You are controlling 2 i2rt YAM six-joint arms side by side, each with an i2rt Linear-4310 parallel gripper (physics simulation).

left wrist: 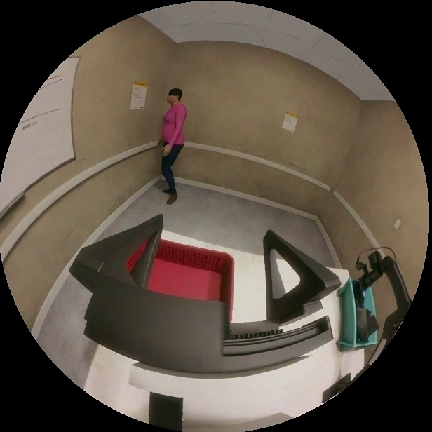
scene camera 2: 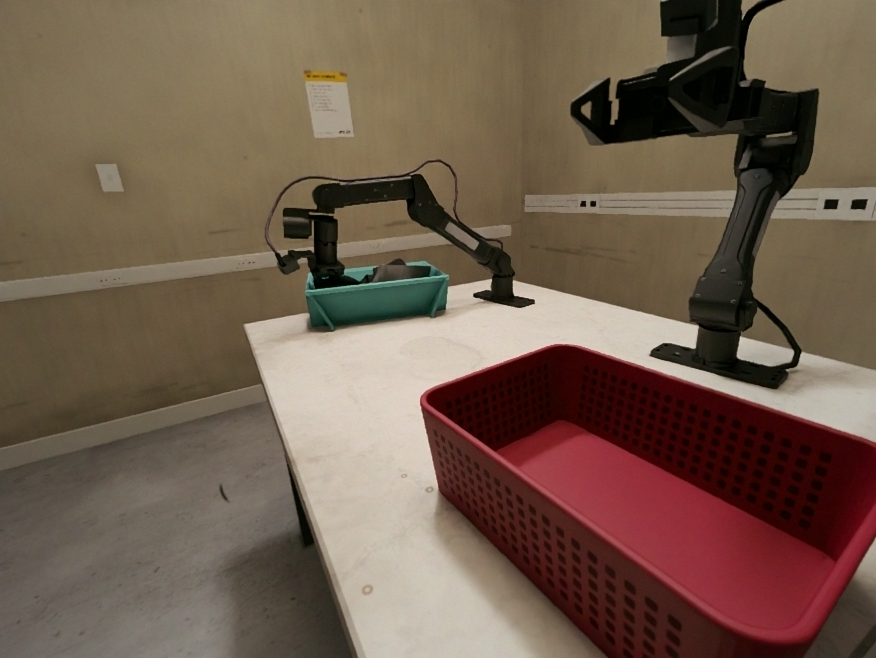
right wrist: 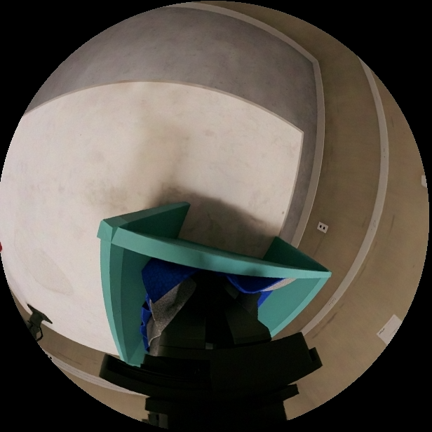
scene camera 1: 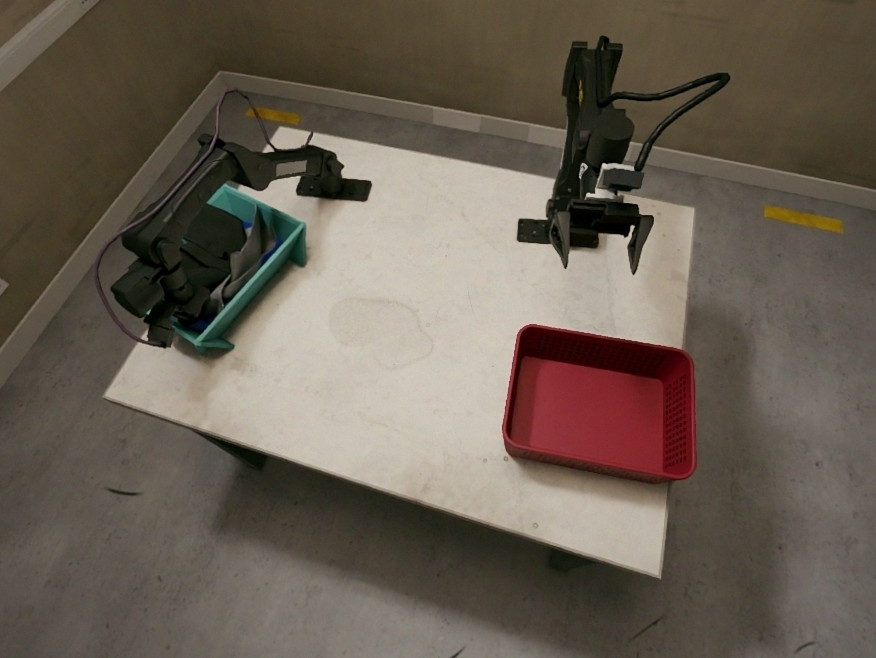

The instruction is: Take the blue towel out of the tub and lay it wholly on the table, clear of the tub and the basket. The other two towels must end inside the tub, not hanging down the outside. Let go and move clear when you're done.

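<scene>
The teal tub (scene camera 1: 253, 296) (scene camera 2: 382, 303) (left wrist: 347, 315) (right wrist: 200, 255) holds a blue towel (scene camera 1: 271, 252) (right wrist: 162, 281), a grey towel (scene camera 1: 244, 256) (right wrist: 170, 306) and a black towel (scene camera 1: 214, 230) (left wrist: 366, 321). Blue cloth shows below the others, along the tub's wall. My right gripper (scene camera 2: 329, 274) (right wrist: 207, 276) is down inside the tub at one end, shut, with black cloth drawn together at its fingertips; the tips are dark and partly hidden. My left gripper (scene camera 1: 598, 269) (scene camera 2: 626, 102) (left wrist: 215, 227) is open and empty, high above the table.
A red basket (scene camera 1: 601, 345) (scene camera 2: 495, 481) (left wrist: 227, 270) stands at the table's lower right corner in scene camera 1. The white table (scene camera 1: 368, 439) (scene camera 2: 354, 439) lies between tub and basket. A person (left wrist: 173, 125) stands across the room.
</scene>
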